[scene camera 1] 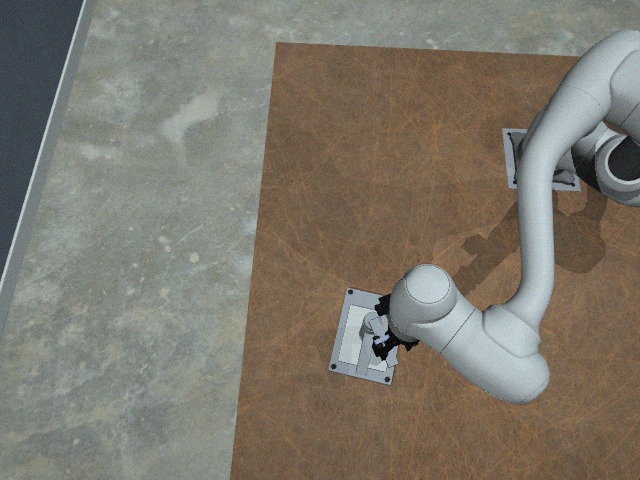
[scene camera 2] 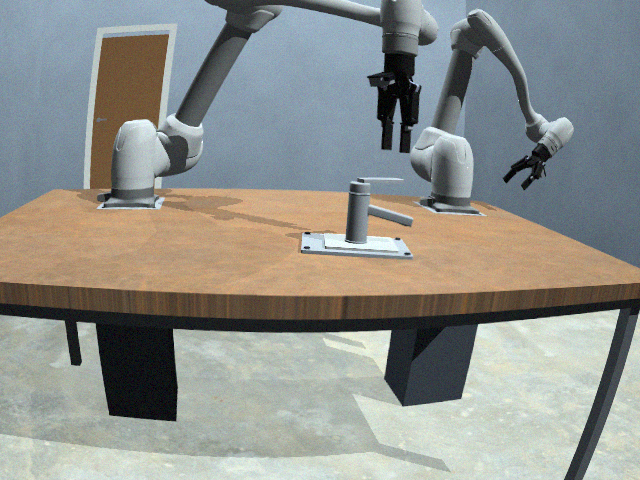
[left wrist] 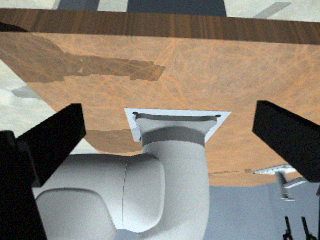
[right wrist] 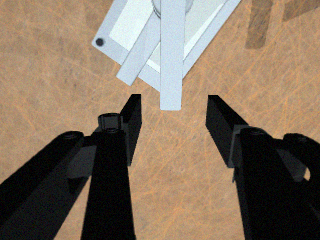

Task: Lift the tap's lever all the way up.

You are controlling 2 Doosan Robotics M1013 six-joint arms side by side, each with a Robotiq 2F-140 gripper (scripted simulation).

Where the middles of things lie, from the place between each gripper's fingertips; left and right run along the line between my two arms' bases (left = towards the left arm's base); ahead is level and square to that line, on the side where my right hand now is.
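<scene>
The grey tap (scene camera 2: 359, 208) is 14 cm below my right hand (scene camera 2: 395, 151), 3 cm ahead of it and 7 cm to the right of it. There's also a bolted plate (scene camera 1: 354, 297), and that plate is 25 cm below my right hand, 4 cm ahead of it and 10 cm to the right of it.
My left hand (scene camera 2: 513, 184) is 10 mm above the grey tap, 860 mm to the left of it and 580 mm short of it. As for the bolted plate, it's 110 mm below my left hand, 590 mm ahead of it and 890 mm to the right of it.
</scene>
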